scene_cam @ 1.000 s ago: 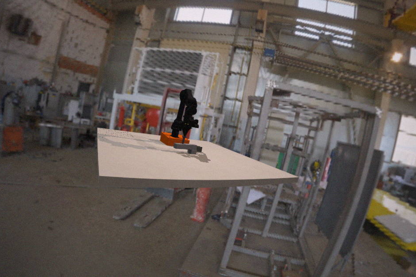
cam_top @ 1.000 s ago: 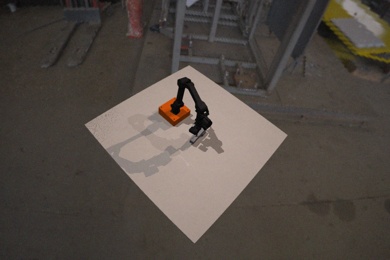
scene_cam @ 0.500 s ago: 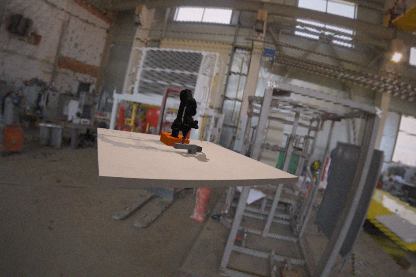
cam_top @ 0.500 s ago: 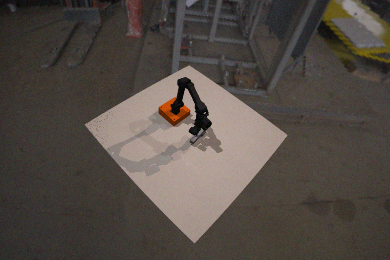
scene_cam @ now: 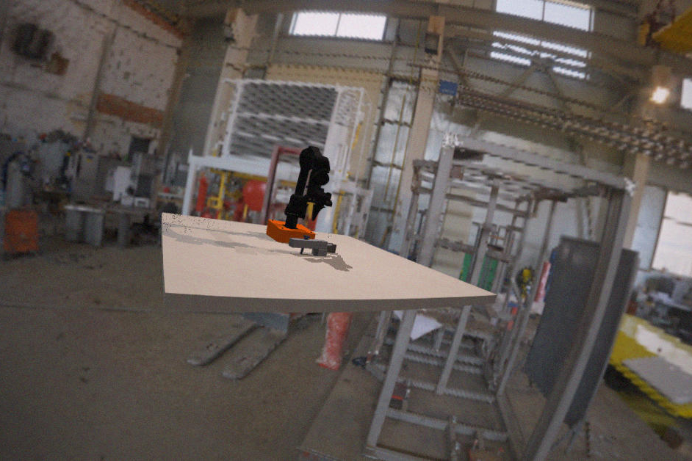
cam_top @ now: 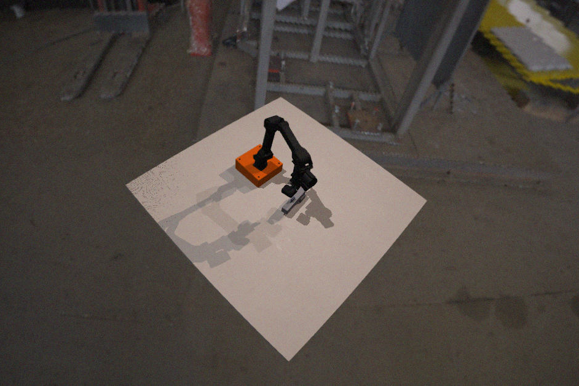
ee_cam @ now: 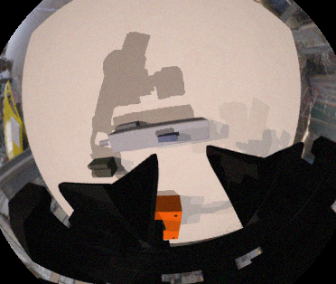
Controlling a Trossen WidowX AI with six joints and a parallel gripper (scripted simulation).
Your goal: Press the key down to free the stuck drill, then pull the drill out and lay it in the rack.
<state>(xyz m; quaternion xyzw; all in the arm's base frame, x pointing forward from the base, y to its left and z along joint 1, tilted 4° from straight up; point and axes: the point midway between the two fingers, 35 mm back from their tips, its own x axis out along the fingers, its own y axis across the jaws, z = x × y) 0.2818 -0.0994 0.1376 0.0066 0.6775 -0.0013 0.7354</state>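
Now: the drill 90 mm to the left of my gripper tip and 100 mm below it. From my gripper tip the other things lie so: dark key 10 mm behind, 10 mm to the left, 100 mm below.
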